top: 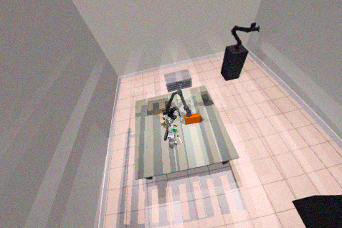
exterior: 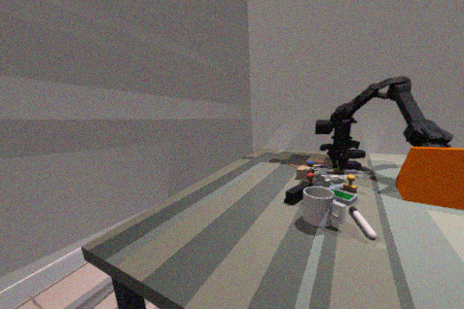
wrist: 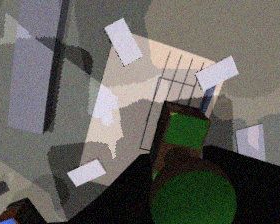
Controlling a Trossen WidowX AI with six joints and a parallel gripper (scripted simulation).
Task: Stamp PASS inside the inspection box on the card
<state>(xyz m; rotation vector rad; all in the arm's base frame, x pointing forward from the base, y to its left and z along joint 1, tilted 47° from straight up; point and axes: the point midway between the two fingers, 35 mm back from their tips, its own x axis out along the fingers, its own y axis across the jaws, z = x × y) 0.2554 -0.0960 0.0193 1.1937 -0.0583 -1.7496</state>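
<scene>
My gripper tip is now 50 mm above the tan card, 10 mm to the left of it and 10 mm short of it. The rest, counted from my gripper tip: green-knobbed stamp: right at my gripper tip; then yellow-knobbed stamp: 120 mm to the left, 40 mm behind, 30 mm below; then blue stamp: 120 mm ahead, 30 mm to the right, 30 mm below.
</scene>
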